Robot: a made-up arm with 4 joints. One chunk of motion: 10 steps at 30 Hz.
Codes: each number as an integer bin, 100 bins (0 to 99) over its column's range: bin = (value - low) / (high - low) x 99, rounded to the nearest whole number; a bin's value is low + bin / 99 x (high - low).
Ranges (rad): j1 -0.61..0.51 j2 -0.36..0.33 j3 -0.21..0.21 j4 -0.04..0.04
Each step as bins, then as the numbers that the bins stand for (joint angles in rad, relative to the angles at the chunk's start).
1 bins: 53 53 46 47
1 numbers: -0.0104 0.0094 -0.0148 -0.0020
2 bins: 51 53 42 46
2 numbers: -0.0330 0.0094 -0.0318 -0.0028
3 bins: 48 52 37 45
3 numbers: -0.0670 0.0024 -0.0530 -0.0036
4 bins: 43 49 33 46
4 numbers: -0.1235 -0.0185 -0.0700 -0.0028
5 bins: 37 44 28 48
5 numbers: -0.1914 -0.0533 -0.0912 -0.0012
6 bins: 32 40 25 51
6 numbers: -0.2480 -0.0812 -0.1039 0.0012
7 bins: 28 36 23 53
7 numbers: -0.2932 -0.1091 -0.1124 0.0028
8 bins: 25 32 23 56
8 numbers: -0.3272 -0.1370 -0.1124 0.0053
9 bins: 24 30 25 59
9 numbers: -0.3385 -0.1509 -0.1039 0.0077
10 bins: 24 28 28 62
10 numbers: -0.3385 -0.1648 -0.0912 0.0101
